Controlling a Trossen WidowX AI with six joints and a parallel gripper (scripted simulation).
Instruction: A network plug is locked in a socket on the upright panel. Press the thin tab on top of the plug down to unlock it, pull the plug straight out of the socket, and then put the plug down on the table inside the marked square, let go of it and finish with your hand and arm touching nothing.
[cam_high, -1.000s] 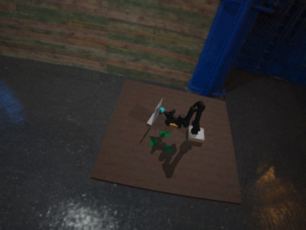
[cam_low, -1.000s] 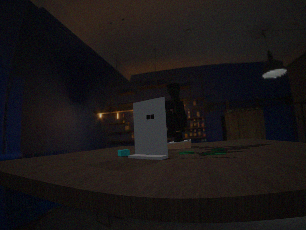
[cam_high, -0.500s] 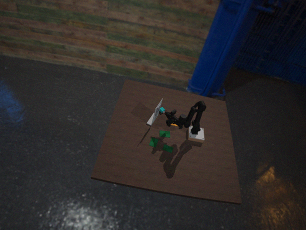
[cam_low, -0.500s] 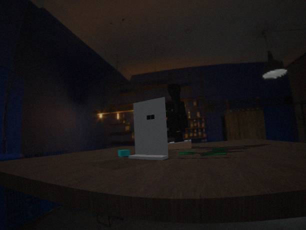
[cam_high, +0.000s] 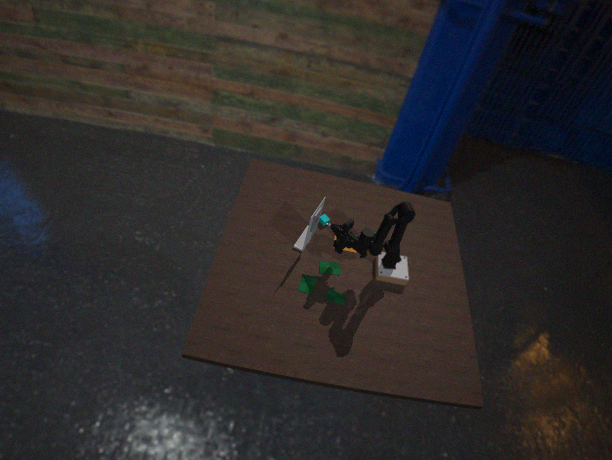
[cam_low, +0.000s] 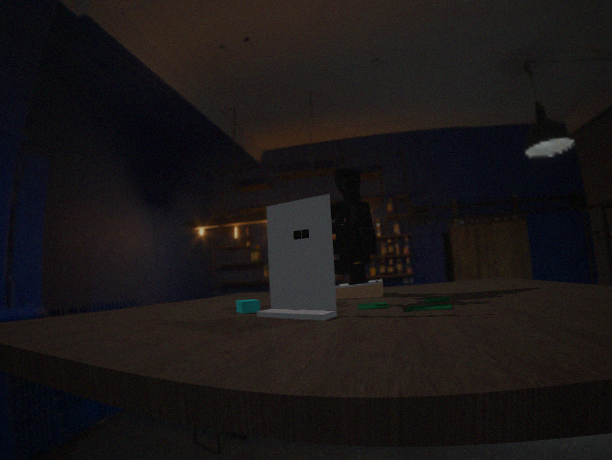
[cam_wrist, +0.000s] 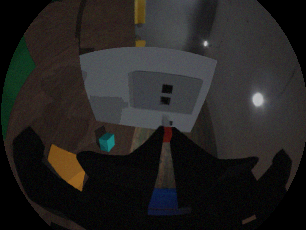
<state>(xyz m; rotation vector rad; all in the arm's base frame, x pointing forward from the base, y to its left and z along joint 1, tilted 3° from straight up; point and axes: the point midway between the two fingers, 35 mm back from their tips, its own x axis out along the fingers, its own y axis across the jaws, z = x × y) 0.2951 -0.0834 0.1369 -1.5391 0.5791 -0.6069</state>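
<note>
The orange marked square is 180 mm below my gripper tip, 120 mm behind it and 50 mm to the right of it. From my gripper tip the other things lie so: teal block: 190 mm to the right, 160 mm below, 20 mm behind; grey upright panel: 80 mm ahead, 60 mm below, 40 mm to the right; plug: right at my gripper tip.
</note>
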